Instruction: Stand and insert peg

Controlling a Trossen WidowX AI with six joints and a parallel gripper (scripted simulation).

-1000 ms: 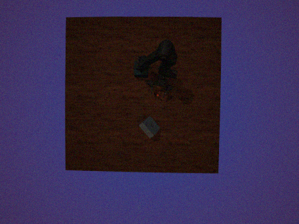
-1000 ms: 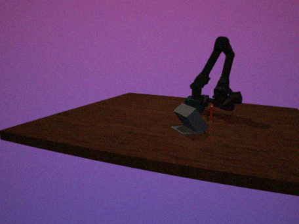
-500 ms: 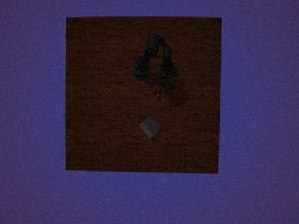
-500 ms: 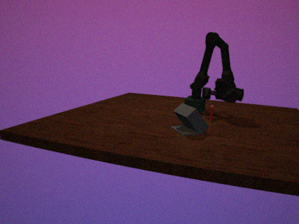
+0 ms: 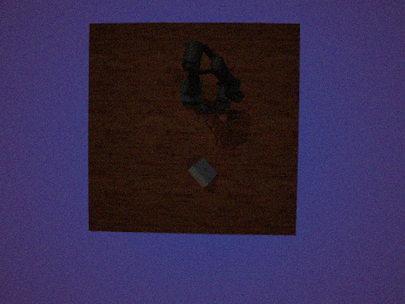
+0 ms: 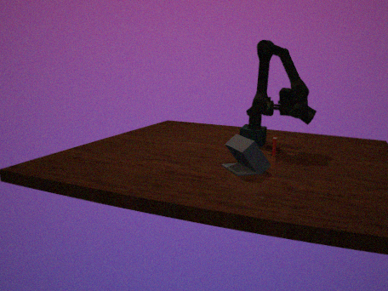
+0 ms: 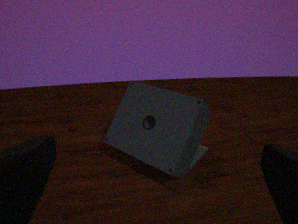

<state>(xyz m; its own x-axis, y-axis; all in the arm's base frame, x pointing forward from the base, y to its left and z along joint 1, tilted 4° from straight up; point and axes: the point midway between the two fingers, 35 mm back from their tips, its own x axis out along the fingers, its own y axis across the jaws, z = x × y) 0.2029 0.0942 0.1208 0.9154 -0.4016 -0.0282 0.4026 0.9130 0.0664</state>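
Now: the red peg 120 mm below my gripper tip and 10 mm behind it. The rest, counted from my gripper tip: thin flat base plate (230 mm ahead, 170 mm below, 120 mm to the right); grey sloped panel (220 mm ahead, 120 mm below, 110 mm to the right).
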